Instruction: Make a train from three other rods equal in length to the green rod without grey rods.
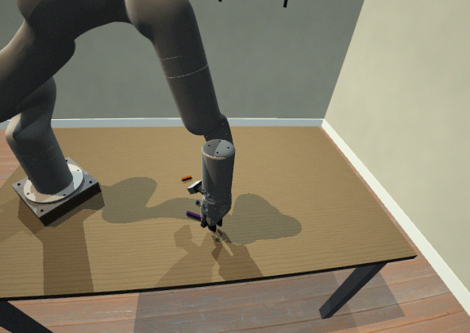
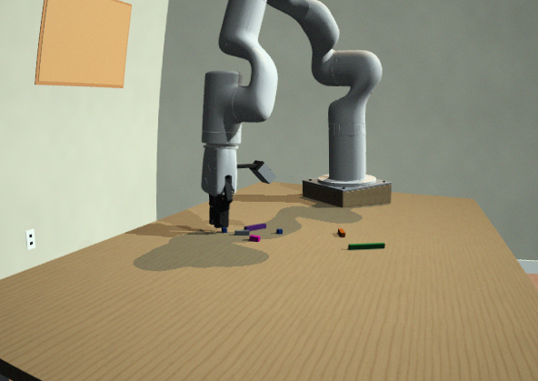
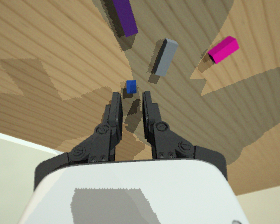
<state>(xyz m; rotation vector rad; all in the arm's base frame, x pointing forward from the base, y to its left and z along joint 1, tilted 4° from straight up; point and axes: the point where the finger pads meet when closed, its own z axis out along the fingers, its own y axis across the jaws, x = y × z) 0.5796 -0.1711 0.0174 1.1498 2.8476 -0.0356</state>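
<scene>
Right now the grey rod is 10 mm behind my hand, 50 mm to the left of it and 30 mm below it. Round my hand: orange rod: 110 mm behind, 250 mm to the left, 30 mm below; then magenta rod: 20 mm ahead, 90 mm to the left, 30 mm below; then purple rod: 70 mm behind, 60 mm to the left, 30 mm below.
</scene>
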